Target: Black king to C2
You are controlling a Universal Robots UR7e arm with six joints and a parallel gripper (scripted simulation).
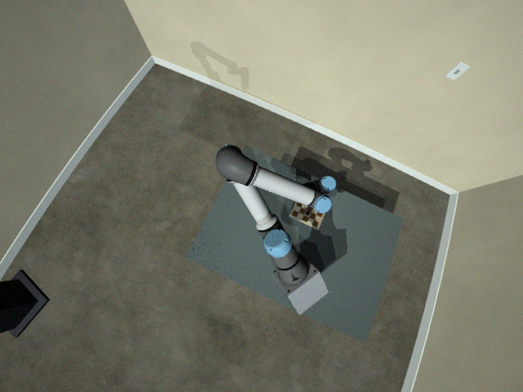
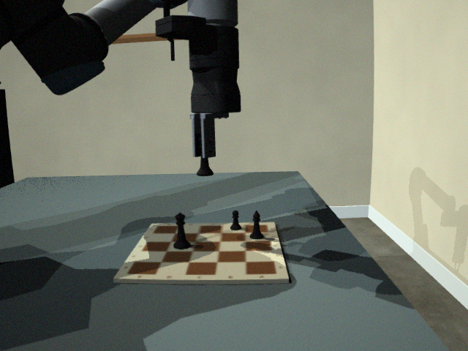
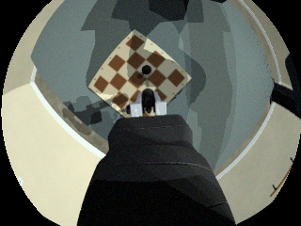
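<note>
Now: the black queen 30 mm behind my hand, 40 mm to the right of it and 120 mm below it. The rest, counted from my hand: black pawn 40 mm ahead, 50 mm to the left, 130 mm below; black king 10 mm below; black bishop 80 mm ahead, 10 mm to the left, 130 mm below.
</note>
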